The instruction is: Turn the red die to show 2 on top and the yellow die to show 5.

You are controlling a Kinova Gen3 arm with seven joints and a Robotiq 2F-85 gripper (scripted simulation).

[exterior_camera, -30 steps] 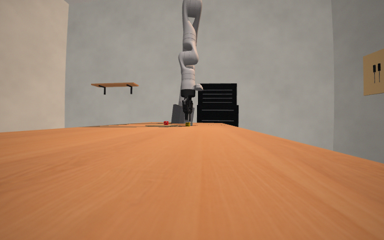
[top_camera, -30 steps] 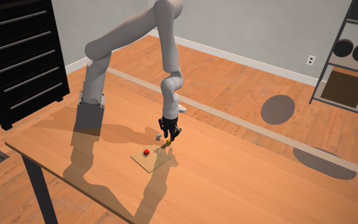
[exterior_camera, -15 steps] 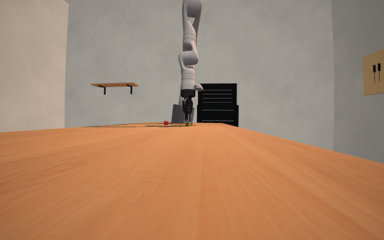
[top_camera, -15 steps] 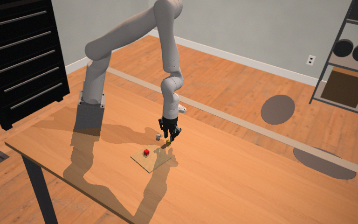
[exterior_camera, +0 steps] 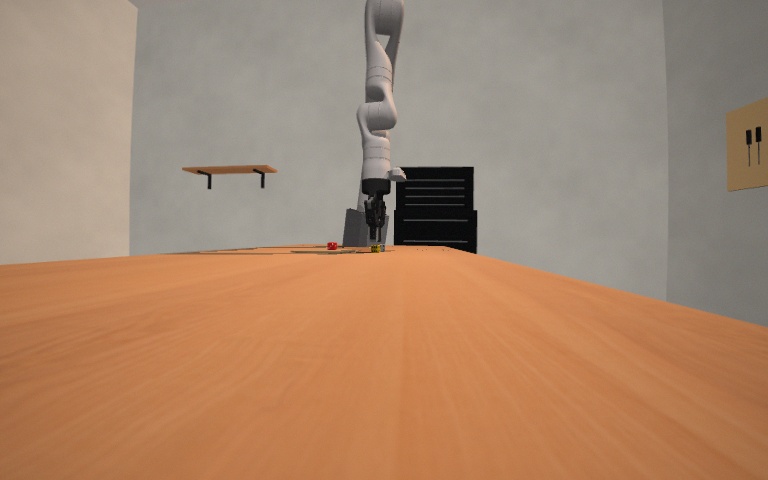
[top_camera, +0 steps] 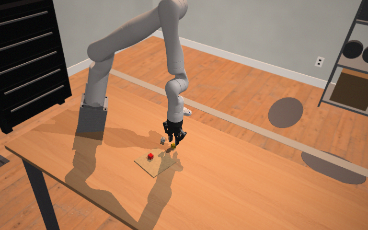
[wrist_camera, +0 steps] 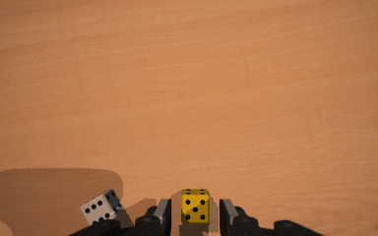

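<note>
The yellow die lies 40 mm below my hand. Also, from my hand: white die 70 mm behind, 40 mm below; tan mat 130 mm to the right, 40 mm below; red die 30 mm behind, 130 mm to the right, 30 mm below.
</note>
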